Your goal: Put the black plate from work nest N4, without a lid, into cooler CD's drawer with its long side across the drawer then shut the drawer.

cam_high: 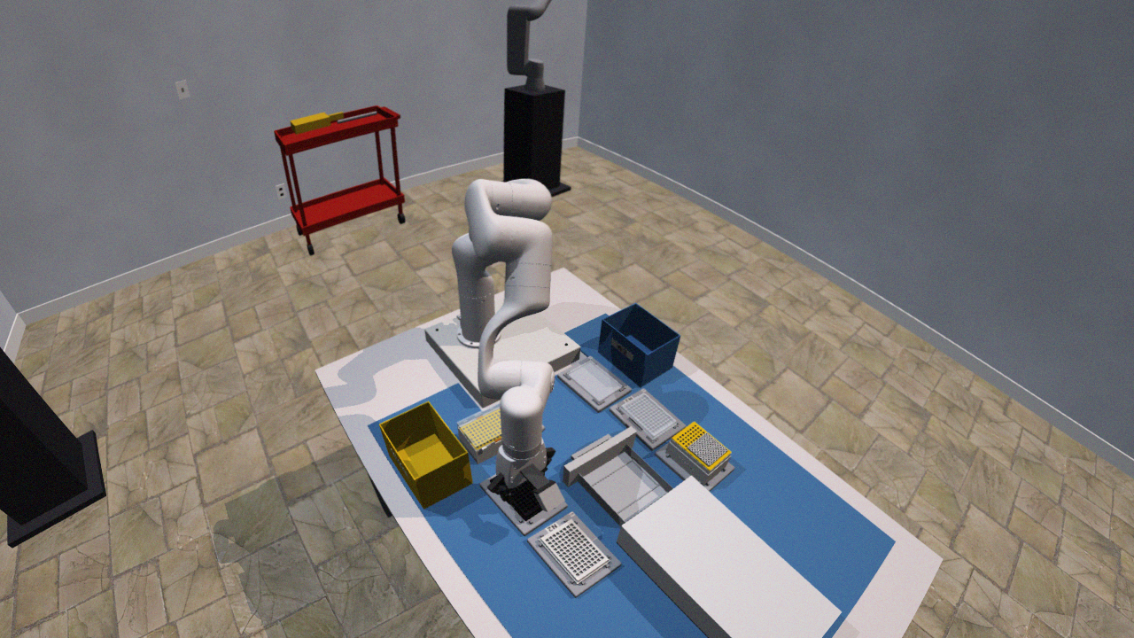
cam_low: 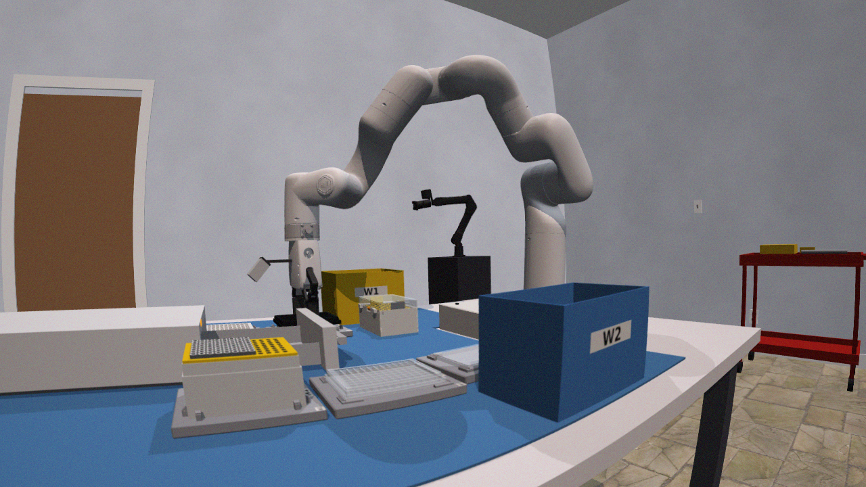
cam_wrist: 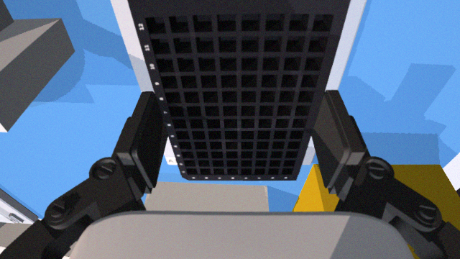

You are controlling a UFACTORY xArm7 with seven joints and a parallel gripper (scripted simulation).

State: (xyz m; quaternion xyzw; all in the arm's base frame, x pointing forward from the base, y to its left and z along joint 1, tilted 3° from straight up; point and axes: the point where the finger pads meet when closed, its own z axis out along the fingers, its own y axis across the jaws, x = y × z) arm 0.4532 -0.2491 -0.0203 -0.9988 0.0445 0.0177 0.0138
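Now: the nest N4 4 cm below my hand. From my hand the other things lie so: black plate: 1 cm below; clear lid: 17 cm behind, 5 cm to the left, 1 cm above; white plate: 18 cm ahead, 3 cm below, 2 cm to the right.
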